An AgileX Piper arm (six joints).
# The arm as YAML. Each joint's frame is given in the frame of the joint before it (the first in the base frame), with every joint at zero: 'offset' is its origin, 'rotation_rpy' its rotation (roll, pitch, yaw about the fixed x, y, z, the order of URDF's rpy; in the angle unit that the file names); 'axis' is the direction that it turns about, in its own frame. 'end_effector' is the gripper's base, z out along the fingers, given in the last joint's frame.
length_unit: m
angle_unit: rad
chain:
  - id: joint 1
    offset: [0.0, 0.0, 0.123]
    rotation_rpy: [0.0, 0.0, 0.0]
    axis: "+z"
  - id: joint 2
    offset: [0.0, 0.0, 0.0]
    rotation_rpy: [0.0, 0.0, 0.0]
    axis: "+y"
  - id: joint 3
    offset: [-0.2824, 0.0, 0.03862]
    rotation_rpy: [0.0, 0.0, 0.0]
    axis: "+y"
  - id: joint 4
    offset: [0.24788, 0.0, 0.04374]
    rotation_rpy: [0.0, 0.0, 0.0]
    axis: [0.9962, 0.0, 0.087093]
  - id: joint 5
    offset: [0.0, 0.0, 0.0]
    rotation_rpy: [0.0, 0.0, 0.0]
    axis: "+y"
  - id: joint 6
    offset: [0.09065, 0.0, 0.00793]
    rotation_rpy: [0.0, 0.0, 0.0]
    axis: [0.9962, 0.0, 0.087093]
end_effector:
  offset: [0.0, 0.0, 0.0]
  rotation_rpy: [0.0, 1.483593, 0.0]
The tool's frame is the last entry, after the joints.
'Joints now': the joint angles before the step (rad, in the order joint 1, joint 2, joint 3, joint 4, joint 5, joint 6). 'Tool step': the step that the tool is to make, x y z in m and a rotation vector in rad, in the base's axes. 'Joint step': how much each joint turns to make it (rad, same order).
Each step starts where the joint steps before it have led.
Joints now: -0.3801, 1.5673, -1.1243, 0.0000, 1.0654, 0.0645
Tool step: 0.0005, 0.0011, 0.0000, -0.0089, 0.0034, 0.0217
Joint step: 0.0063, 0.0002, -0.0002, -0.0081, -0.0002, -0.0127
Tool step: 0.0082, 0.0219, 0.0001, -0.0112, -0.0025, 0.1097
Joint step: 0.0811, -0.0002, 0.0002, -0.0061, -0.0063, -0.0267
